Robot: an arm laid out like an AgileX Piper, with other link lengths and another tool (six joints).
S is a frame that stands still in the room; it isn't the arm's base.
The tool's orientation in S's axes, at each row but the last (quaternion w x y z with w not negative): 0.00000 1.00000 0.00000 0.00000; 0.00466 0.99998 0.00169 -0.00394; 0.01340 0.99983 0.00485 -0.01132; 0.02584 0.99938 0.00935 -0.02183
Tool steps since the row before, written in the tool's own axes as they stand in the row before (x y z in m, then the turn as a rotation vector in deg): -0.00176 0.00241 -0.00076 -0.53 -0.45 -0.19; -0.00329 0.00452 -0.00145 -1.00 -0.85 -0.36; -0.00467 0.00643 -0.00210 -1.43 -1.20 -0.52; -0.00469 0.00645 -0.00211 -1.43 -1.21 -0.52
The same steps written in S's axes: -0.00176 -0.00241 0.00076 -0.53 0.45 0.19; -0.00326 -0.00452 0.00152 -1.00 0.85 0.36; -0.00456 -0.00641 0.00238 -1.43 1.20 0.52; -0.00447 -0.00641 0.00264 -1.43 1.21 0.52
